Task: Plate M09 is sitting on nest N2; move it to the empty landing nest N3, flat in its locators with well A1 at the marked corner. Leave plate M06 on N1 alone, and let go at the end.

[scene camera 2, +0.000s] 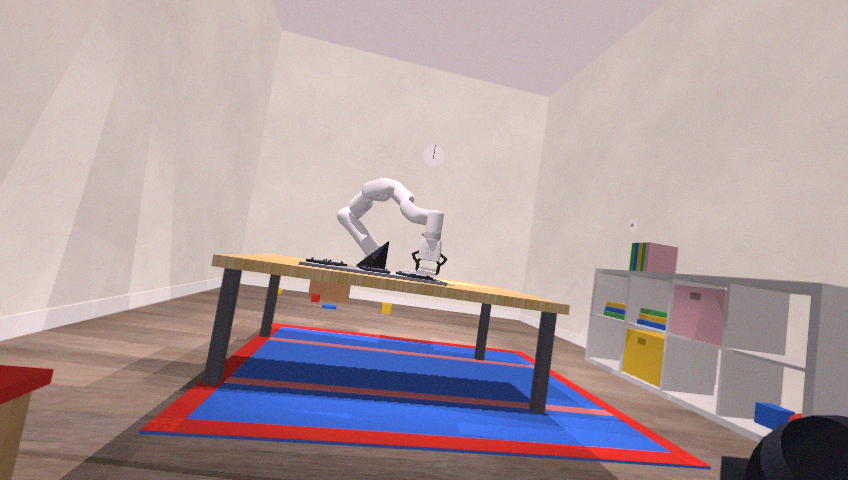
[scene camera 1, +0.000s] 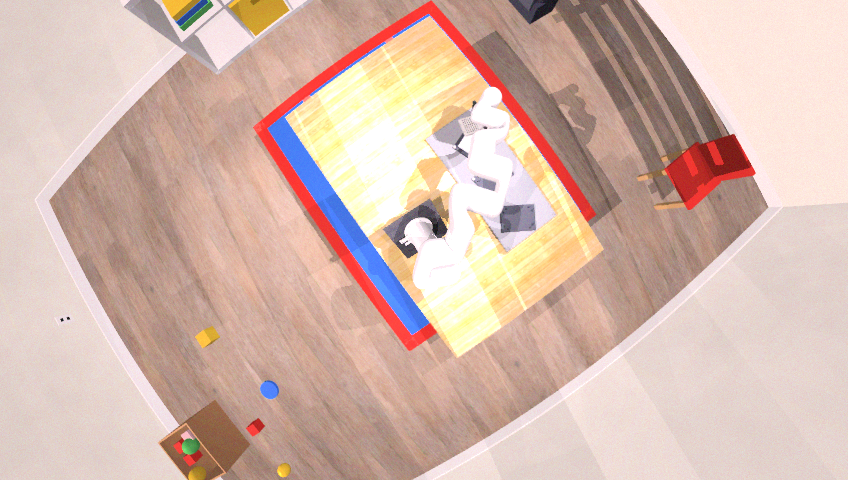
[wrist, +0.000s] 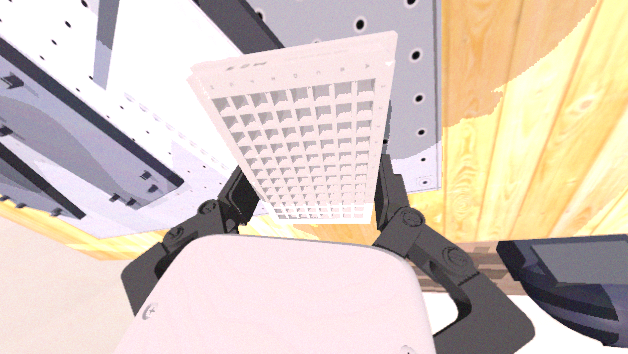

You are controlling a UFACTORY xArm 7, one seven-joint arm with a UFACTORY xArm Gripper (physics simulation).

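Plate M09 is pale, with square wells. Its label edge is at the far end in the wrist view, and letter A is at the upper right corner. My gripper is shut on the plate's two long sides. In scene camera 2 it holds the plate low above a dark low fixture at the board's right end. Two dark nests with small pegs lie at the left in the wrist view. I cannot tell the nests' numbers. I cannot make out plate M06 or the locators under M09.
The grey perforated board lies on the wooden table. A black wedge-shaped piece stands on the board left of the gripper in scene camera 2. A dark flat nest lies near the board's other end.
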